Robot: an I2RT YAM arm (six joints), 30 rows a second.
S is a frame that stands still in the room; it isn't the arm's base.
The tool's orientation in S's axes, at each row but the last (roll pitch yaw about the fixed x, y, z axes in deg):
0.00 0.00 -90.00
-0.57 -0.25 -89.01
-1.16 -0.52 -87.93
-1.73 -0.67 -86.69
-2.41 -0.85 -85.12
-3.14 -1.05 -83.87
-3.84 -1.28 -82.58
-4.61 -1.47 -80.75
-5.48 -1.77 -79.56
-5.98 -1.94 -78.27
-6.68 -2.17 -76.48
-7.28 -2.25 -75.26
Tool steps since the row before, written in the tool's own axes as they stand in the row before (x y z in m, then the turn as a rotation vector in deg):
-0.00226 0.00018 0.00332 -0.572 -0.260 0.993
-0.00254 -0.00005 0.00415 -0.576 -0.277 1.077
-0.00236 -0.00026 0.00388 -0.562 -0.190 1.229
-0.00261 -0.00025 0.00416 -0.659 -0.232 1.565
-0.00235 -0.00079 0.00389 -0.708 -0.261 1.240
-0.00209 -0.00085 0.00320 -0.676 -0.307 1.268
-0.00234 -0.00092 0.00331 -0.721 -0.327 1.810
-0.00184 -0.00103 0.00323 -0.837 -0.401 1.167
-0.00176 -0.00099 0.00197 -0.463 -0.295 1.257
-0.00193 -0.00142 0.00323 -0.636 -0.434 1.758
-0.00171 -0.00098 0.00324 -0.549 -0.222 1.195
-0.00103 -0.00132 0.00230 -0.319 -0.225 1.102
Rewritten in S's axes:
0.00018 0.00226 0.00332 -0.260 0.572 0.993
-0.00005 0.00256 0.00414 -0.276 0.576 1.077
-0.00027 0.00239 0.00386 -0.186 0.567 1.227
-0.00028 0.00265 0.00413 -0.223 0.666 1.563
-0.00083 0.00235 0.00388 -0.270 0.706 1.239
-0.00090 0.00206 0.00320 -0.310 0.670 1.270
-0.00100 0.00230 0.00331 -0.302 0.729 1.811
-0.00107 0.00178 0.00325 -0.441 0.807 1.174
-0.00111 0.00165 0.00200 -0.262 0.463 1.265
-0.00147 0.00178 0.00329 -0.385 0.631 1.771
-0.00101 0.00164 0.00326 -0.218 0.559 1.191
-0.00127 0.00083 0.00241 -0.173 0.330 1.108

